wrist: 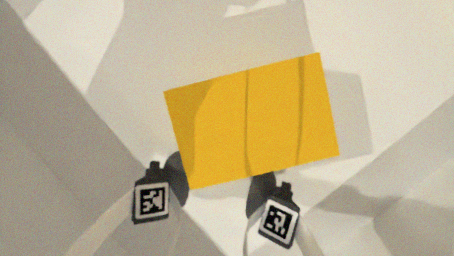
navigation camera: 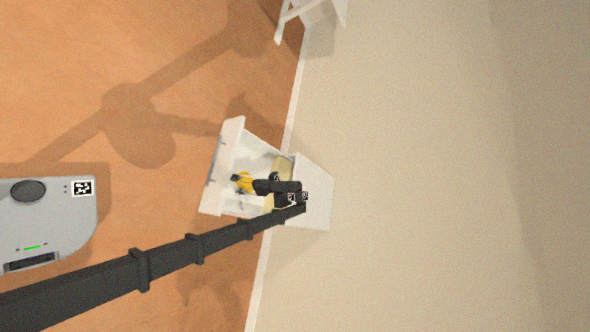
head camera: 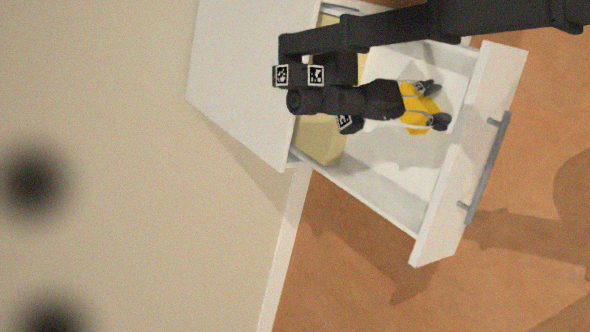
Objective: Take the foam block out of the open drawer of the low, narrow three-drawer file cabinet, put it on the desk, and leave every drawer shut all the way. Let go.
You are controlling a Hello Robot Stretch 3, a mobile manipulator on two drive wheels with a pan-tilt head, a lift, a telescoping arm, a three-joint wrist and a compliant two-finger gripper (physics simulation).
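Note:
The yellow foam block lies in the open drawer of the white file cabinet. In the wrist view it sits turned slightly. My gripper is down in the drawer, partly open. One fingertip is at the block's lower left corner. The other is at its near long edge, its tip partly hidden by the block. The block's body is not between the fingers. The lower drawers are hidden, and no desk top can be made out.
Pale tan pieces lie at the back of the drawer. The bar handle is on the drawer's front. My arm crosses above. A white framed piece stands at the top of the navigation view.

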